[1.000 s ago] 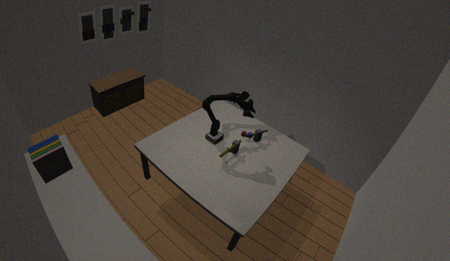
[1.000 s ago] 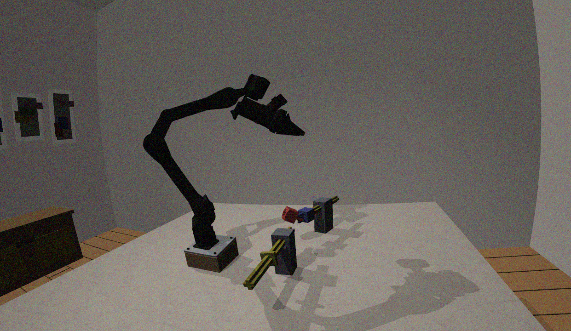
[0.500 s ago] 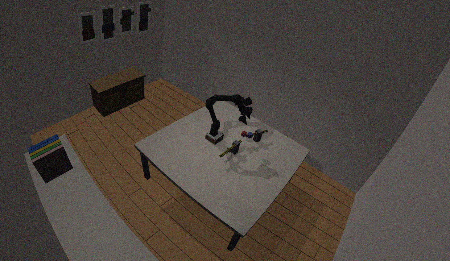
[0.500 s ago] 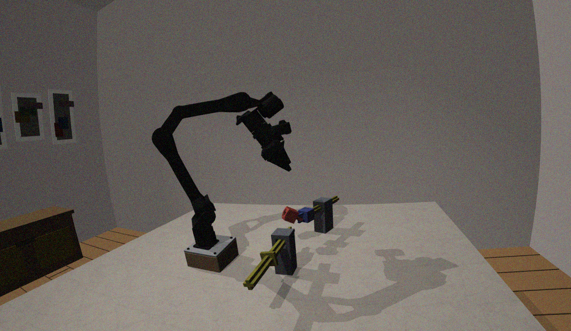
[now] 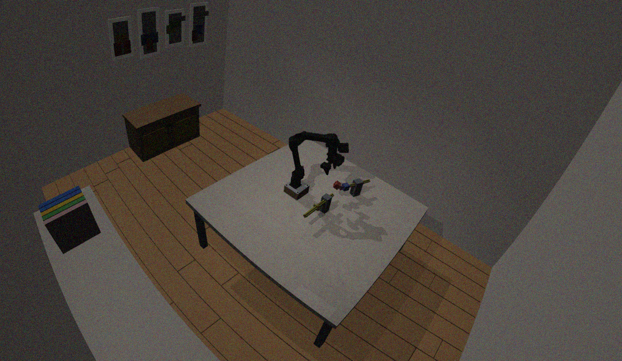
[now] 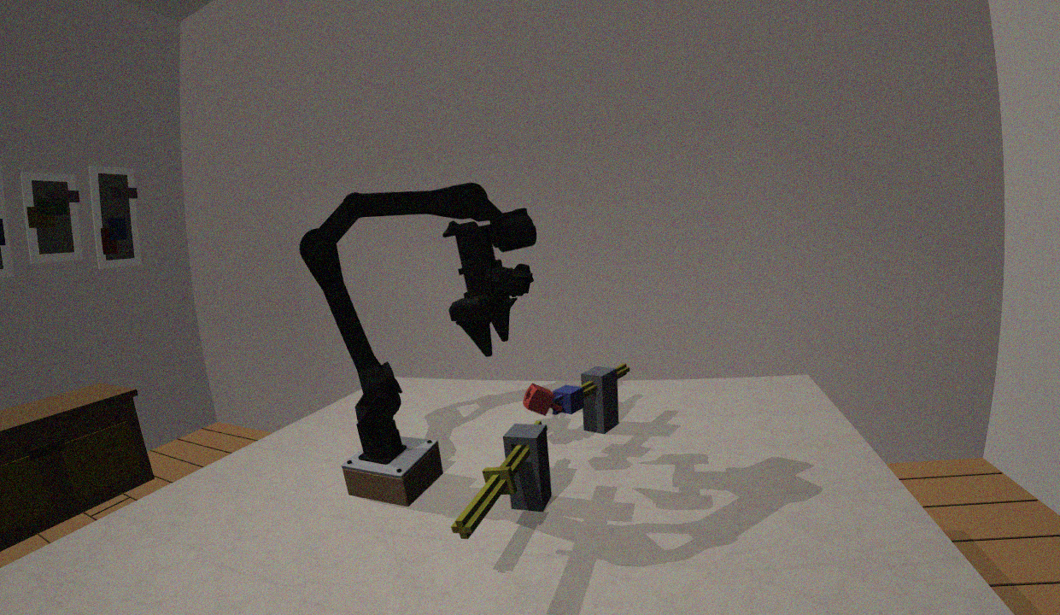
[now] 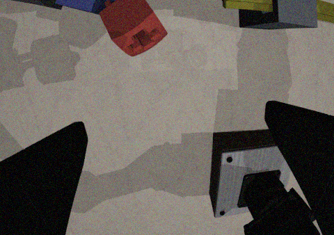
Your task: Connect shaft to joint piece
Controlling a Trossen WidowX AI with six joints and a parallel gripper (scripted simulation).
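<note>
The red square joint piece is 6 cm ahead of my gripper tip, 4 cm to the left of it and 10 cm below it.
</note>
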